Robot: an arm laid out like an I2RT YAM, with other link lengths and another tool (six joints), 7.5 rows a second.
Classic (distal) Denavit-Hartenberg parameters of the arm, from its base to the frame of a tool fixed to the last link. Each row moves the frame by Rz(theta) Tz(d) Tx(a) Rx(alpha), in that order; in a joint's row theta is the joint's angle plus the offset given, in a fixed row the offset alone. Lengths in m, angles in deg.
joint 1: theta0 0; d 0.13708; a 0.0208; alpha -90
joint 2: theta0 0; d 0; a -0.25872; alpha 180
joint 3: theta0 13.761; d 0; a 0.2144; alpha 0
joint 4: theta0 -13.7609; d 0.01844; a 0.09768; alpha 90
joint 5: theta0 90; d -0.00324; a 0; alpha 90
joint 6: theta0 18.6; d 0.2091; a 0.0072; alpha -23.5
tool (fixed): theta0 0; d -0.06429; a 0; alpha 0
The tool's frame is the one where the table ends.
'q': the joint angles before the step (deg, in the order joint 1, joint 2, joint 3, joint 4, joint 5, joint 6). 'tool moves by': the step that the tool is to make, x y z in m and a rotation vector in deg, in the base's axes. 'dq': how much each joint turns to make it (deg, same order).
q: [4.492, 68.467, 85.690, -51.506, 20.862, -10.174]
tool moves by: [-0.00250, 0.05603, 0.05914, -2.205, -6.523, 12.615]
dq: [9.202, 0.088, 10.032, -2.206, -1.332, -4.787]
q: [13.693, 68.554, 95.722, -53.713, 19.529, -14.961]
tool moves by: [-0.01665, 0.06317, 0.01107, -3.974, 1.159, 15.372]
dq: [10.360, 0.504, 5.574, -5.727, -2.950, -5.552]
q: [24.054, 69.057, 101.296, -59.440, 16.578, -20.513]
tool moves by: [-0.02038, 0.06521, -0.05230, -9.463, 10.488, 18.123]
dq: [9.221, 2.994, -0.525, -8.349, -5.706, -7.825]
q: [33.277, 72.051, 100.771, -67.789, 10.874, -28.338]
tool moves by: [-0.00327, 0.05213, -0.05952, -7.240, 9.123, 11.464]
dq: [5.816, 6.666, -2.951, -1.333, -3.715, -4.347]
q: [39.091, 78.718, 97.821, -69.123, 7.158, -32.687]
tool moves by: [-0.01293, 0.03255, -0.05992, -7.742, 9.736, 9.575]
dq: [3.585, 7.255, -1.664, -3.080, -3.781, -4.699]
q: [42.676, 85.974, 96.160, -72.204, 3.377, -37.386]
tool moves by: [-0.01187, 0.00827, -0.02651, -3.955, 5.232, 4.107]
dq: [1.443, 3.388, -0.152, -2.887, -1.771, -2.119]
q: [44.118, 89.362, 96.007, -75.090, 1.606, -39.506]
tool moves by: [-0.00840, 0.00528, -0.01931, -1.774, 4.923, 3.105]
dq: [0.131, 2.864, 0.001, -1.902, -3.015, -2.099]
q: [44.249, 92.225, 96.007, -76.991, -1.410, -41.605]
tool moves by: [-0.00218, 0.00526, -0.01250, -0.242, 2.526, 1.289]
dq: [0.000, 1.705, -0.809, 0.503, -1.880, -0.809]
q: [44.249, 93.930, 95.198, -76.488, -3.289, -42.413]
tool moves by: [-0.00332, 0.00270, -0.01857, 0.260, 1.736, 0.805]
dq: [0.000, 0.043, -4.680, 3.630, -1.553, -0.438]
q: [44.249, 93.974, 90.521, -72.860, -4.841, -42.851]
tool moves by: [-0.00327, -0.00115, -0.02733, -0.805, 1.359, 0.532]
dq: [0.001, 0.066, -6.710, 5.202, -0.481, -0.436]
